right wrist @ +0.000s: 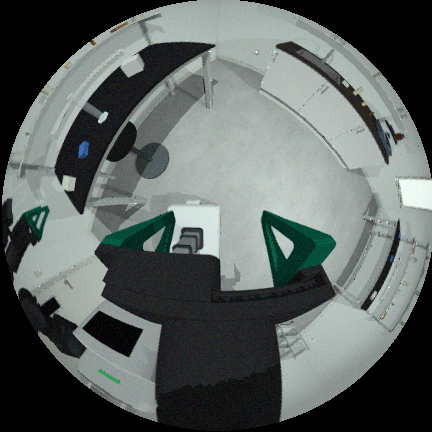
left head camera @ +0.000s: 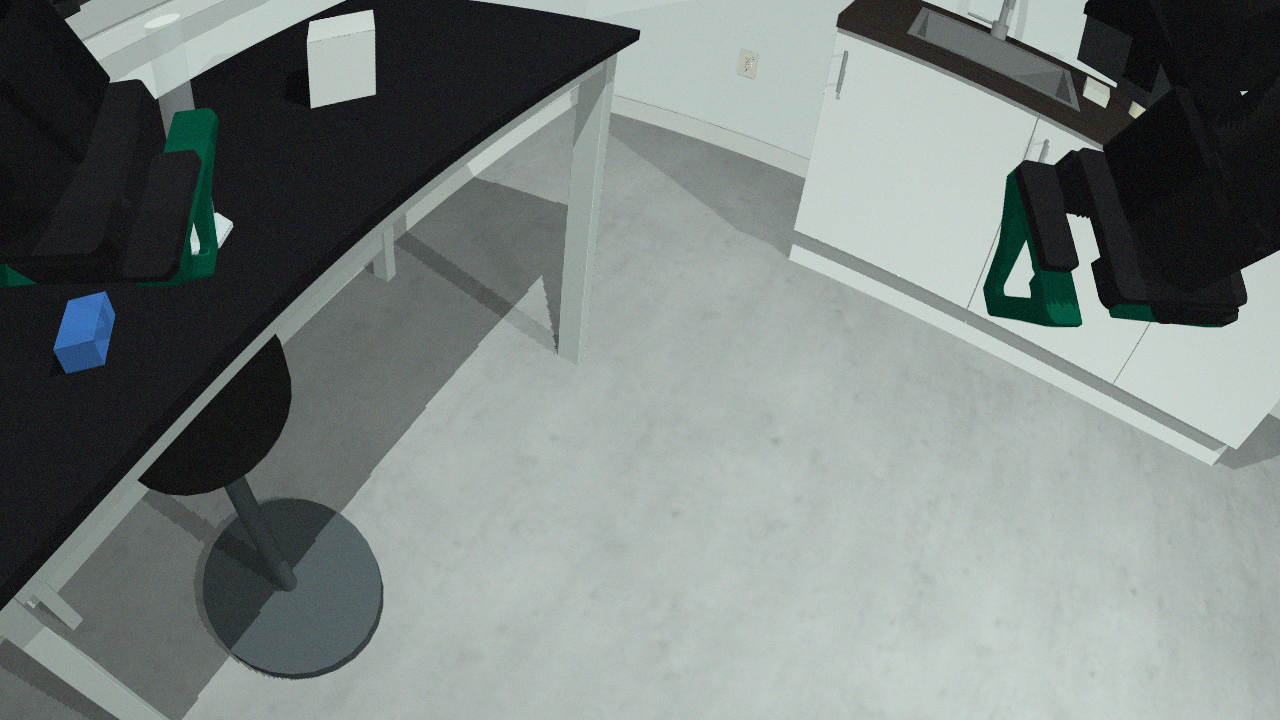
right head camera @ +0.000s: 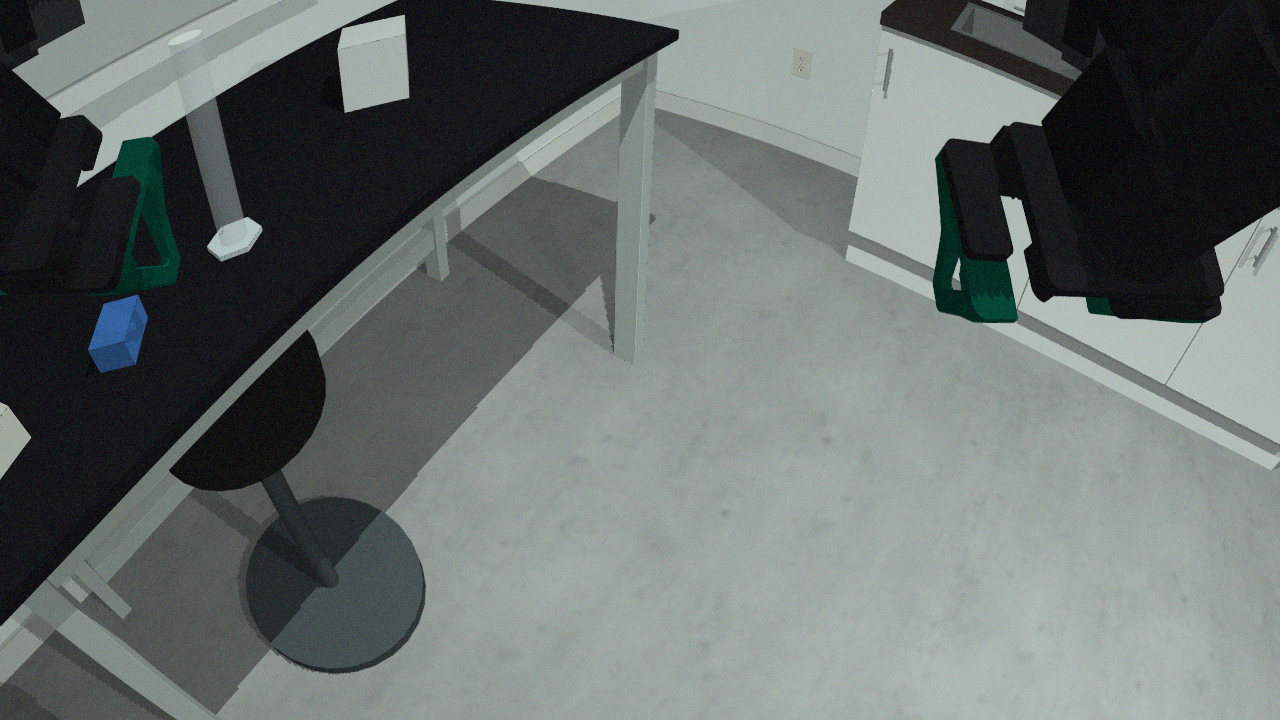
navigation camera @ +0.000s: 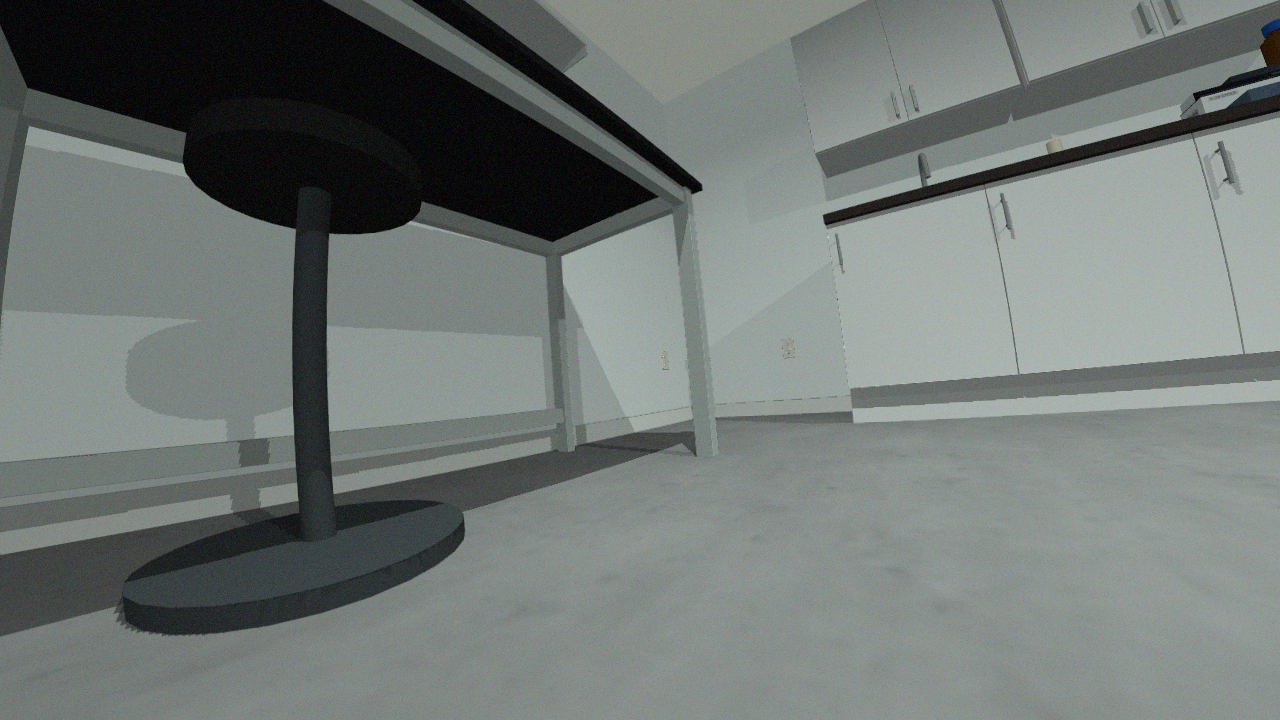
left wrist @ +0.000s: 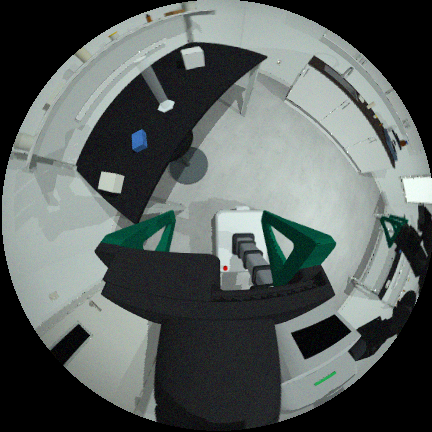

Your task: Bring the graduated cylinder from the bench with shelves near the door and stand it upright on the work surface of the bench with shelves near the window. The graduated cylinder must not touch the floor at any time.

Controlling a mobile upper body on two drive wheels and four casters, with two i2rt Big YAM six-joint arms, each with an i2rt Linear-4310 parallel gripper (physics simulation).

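Places are measured from the left arm's base along level axes (x ahead, y left, z up), in centimetres.
Pixels of known places: left gripper, fingertip midpoint: (right wrist: 44, 207) (left head camera: 132, 265) (right head camera: 109, 275) (left wrist: 217, 214); right gripper, fingertip midpoint: (right wrist: 217, 214) (left head camera: 1053, 303) (right head camera: 1018, 298) (left wrist: 385, 216).
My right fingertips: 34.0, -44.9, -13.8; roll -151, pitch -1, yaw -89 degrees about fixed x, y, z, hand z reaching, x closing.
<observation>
Ahead of a thing's pixels: the offset from my right fingertips to its middle, as dx, dy, dz. Level surfaces: height alone.
The clear graduated cylinder @(+54.7, +71.1, -19.7) (left head camera: 168, 58) (right head camera: 214, 152) (left wrist: 156, 85) (right wrist: 91, 109) stands upright on its white hexagonal base on the black top of the near bench @(dz -35.8) (left head camera: 501, 53) (right head camera: 537, 62) (left wrist: 220, 65) (right wrist: 175, 55). My left gripper (left head camera: 105, 279) (right head camera: 76, 291) (left wrist: 217, 214) is open and empty; in the left head camera it covers part of the cylinder. My right gripper (left head camera: 1087, 313) (right head camera: 1047, 308) (right wrist: 217, 214) is open and empty, off to the right of that bench. Another bench with shelves (right wrist: 387, 272) shows small at the right edge of the right wrist view.
A blue block @(+34.1, +81.8, -33.8) (left head camera: 83, 333) (right head camera: 118, 333), a white box @(+98.4, +60.0, -29.3) (left head camera: 341, 67) (right head camera: 374, 67) and another white box @(+15.3, +97.3, -32.9) (left wrist: 111, 182) (right wrist: 68, 183) are on the near bench. A round stool (left head camera: 232, 429) (navigation camera: 304, 161) stands partly under its front edge. White sink cabinets (left head camera: 913, 143) (navigation camera: 1100, 268) stand at the right.
</observation>
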